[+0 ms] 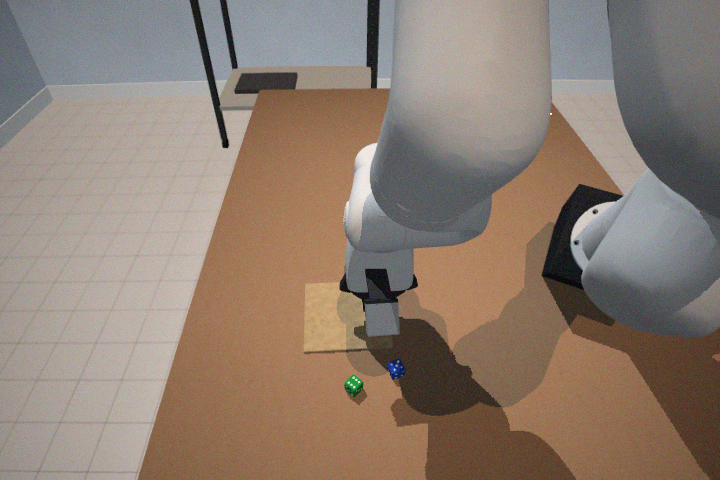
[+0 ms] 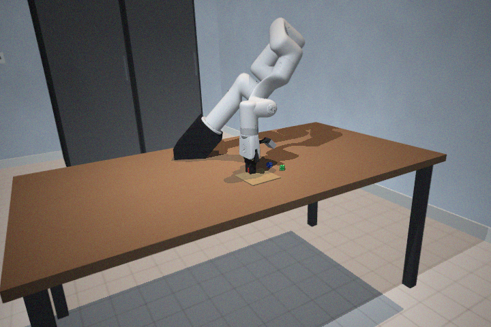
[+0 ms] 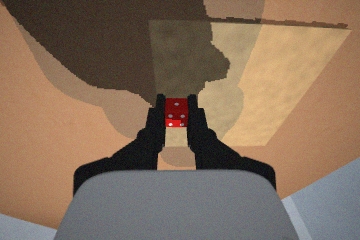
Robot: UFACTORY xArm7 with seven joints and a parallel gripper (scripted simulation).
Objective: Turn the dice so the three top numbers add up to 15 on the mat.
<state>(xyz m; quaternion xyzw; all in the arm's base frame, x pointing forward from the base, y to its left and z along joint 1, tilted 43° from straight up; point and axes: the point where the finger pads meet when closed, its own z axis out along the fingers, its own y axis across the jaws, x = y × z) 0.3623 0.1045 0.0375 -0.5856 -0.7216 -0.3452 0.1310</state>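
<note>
Now: the red die 10 mm below my hand. The rest, counted from my hand: blue die (100 mm to the left, 50 mm behind, 20 mm below); tan mat (50 mm ahead, 20 mm below, 10 mm to the left); green die (140 mm to the left, 20 mm below, 10 mm ahead).
</note>
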